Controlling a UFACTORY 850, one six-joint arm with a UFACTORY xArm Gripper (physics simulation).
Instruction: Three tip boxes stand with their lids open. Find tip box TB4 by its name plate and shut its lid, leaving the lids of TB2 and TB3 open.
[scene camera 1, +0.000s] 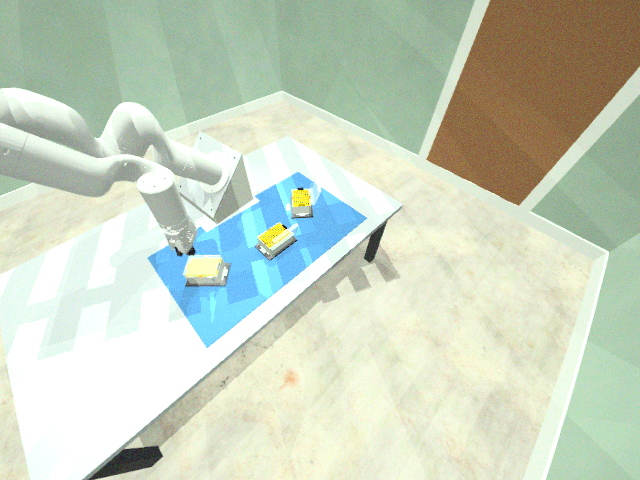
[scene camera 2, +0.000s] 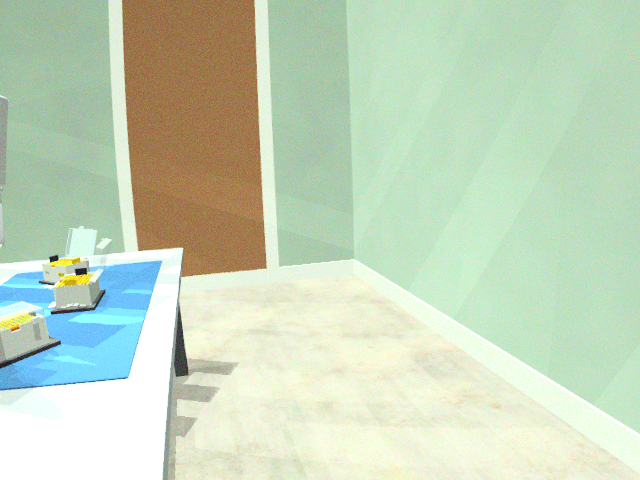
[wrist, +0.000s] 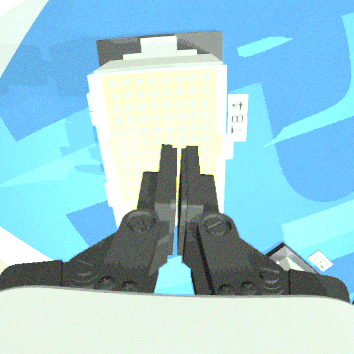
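Tip box TB4 (scene camera 1: 206, 279) (scene camera 2: 23, 338) is the nearest box in the scene views. Its name plate (wrist: 238, 117) reads TB4 in the wrist view. Its clear lid (scene camera 1: 204, 266) (wrist: 160, 107) lies down over the yellow tip rack. My gripper (scene camera 1: 185, 252) (wrist: 177, 170) is shut and empty, with its fingertips above the lid in the wrist view; a gap or contact cannot be told. The middle box (scene camera 1: 277, 241) (scene camera 2: 77, 295) and the far box (scene camera 1: 301, 204) (scene camera 2: 65, 271) have raised lids. Their names cannot be read in the scene views.
The boxes stand on a blue mat (scene camera 1: 206, 330) (scene camera 2: 111, 369) on the white table (scene camera 1: 98, 403) (scene camera 2: 93, 439). The arm's base block (scene camera 1: 240, 191) is behind the mat. In the wrist view, a small name plate (wrist: 320, 261) shows at lower right, too blurred to read.
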